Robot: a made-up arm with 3 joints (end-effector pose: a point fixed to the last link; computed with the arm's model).
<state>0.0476 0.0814 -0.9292</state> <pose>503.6 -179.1 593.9 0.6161 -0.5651 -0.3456 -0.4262</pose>
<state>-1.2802 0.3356 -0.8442</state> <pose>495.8 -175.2 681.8 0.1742 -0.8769 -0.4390 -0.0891</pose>
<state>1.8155 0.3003 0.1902</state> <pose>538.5 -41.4 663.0 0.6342 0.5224 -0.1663 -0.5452</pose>
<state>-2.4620 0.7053 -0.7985</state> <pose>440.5 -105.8 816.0 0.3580 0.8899 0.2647 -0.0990</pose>
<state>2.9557 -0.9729 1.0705</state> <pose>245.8 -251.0 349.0 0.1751 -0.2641 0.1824 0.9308</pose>
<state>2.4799 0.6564 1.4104</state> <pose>417.0 -172.5 695.6 0.0812 -0.8738 0.1181 0.4647</pose>
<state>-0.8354 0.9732 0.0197</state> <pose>422.3 -233.2 417.4 0.7077 -0.6594 -0.2508 -0.0373</pose>
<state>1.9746 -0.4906 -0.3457</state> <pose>497.2 -239.7 495.1 0.5121 0.2948 -0.0280 -0.8063</pose>
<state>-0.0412 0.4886 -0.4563</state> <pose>507.7 -118.0 474.4 0.7604 -0.4927 -0.3412 -0.2502</pose>
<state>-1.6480 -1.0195 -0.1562</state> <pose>355.4 278.6 580.9 0.1469 -0.3064 -0.8743 0.3465</pose>
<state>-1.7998 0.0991 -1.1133</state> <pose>480.4 -43.0 741.2 0.1507 0.8384 0.5225 0.0385</pose>
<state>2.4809 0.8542 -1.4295</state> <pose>350.2 166.5 635.8 0.9631 0.2157 0.1511 -0.0554</pose>
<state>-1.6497 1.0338 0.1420</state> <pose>409.3 -323.4 582.1 0.4416 -0.8647 -0.2308 0.0628</pose>
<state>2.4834 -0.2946 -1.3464</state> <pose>438.9 3.7 434.8 0.7130 0.2313 0.4494 -0.4860</pose>
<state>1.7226 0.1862 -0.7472</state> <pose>517.9 -11.8 519.8 0.8391 0.1489 0.0339 -0.5222</pose>
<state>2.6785 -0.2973 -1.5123</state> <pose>413.2 46.3 450.5 0.7132 0.2563 0.5276 -0.3837</pose>
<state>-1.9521 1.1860 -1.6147</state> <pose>273.3 -164.9 830.5 0.5007 0.8590 -0.0532 0.0923</pose>
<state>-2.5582 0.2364 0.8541</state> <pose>485.6 -143.1 499.4 0.3377 -0.6968 -0.2569 0.5783</pose>
